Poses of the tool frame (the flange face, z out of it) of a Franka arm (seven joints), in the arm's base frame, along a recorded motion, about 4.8 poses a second.
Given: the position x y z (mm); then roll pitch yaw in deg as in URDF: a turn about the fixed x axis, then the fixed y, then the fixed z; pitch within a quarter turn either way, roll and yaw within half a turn.
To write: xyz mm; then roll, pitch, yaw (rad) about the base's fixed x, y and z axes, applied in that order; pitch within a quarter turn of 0, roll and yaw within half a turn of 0. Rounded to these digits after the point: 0 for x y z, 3 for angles.
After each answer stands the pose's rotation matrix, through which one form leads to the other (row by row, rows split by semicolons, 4 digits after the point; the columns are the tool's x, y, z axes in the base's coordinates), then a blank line. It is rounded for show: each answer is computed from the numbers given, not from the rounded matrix.
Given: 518 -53 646 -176.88 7.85 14.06
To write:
518 -53 646 -3.087 0.137 0.245
0.9610 0.2354 -0.1455; 0.2407 -0.9704 0.0197; -0.1366 -0.0539 -0.9892

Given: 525 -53 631 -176.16 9.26 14.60
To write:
525 -53 631 -3.075 0.162 0.255
0.9551 0.2411 -0.1723; 0.2488 -0.9683 0.0243; -0.1609 -0.0661 -0.9848

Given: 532 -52 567 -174.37 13.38 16.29
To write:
532 -52 567 -3.043 0.234 0.284
0.9338 0.2574 -0.2486; 0.2729 -0.9616 0.0296; -0.2314 -0.0954 -0.9682

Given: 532 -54 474 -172.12 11.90 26.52
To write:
532 -54 474 -3.004 0.208 0.463
0.8755 0.4170 -0.2440; 0.4369 -0.8990 0.0315; -0.2062 -0.1342 -0.9693

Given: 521 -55 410 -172.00 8.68 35.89
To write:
521 -55 410 -3.002 0.151 0.626
0.8009 0.5635 -0.2027; 0.5795 -0.8146 0.0251; -0.1509 -0.1376 -0.9789

